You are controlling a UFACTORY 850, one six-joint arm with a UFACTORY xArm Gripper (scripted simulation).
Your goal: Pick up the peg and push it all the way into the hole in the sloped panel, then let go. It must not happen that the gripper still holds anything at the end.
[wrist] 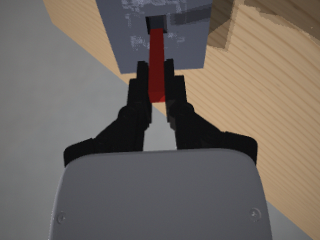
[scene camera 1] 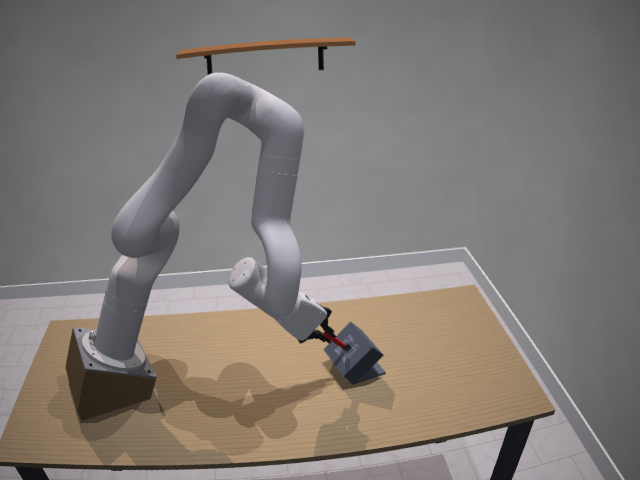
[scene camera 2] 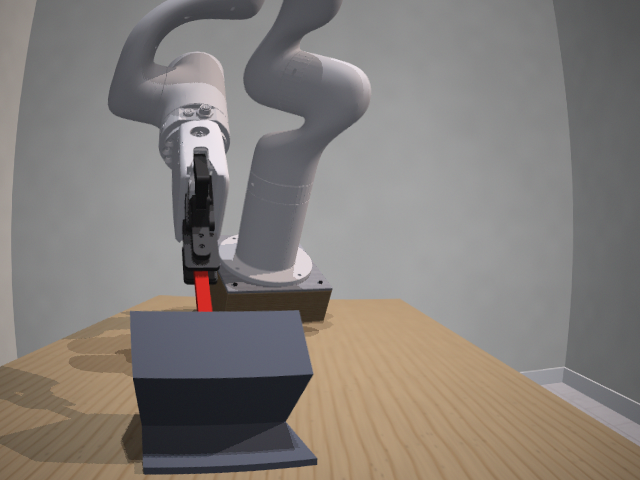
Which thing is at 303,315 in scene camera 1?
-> The gripper.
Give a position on a red peg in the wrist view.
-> At 156,92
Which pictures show the gripper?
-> The wrist view, scene camera 1 and scene camera 2: all of them.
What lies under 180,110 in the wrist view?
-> The gripper.
